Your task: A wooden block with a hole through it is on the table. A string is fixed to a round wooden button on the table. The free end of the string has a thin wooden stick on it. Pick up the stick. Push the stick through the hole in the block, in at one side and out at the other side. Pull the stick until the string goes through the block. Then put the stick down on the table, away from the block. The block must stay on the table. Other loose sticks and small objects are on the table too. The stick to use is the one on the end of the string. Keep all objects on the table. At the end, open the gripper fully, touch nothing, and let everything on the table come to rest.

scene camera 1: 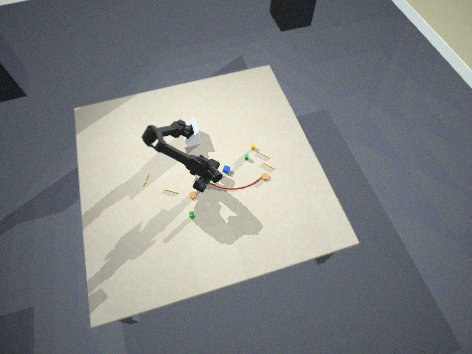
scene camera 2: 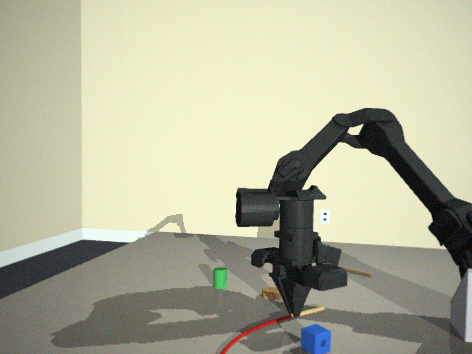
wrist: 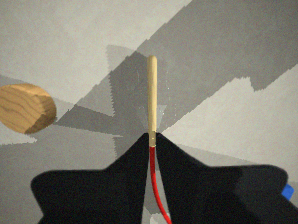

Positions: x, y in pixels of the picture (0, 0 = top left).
Labels:
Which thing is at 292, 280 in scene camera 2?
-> The gripper.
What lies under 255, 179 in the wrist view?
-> The gripper.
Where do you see a thin wooden stick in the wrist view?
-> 151, 60

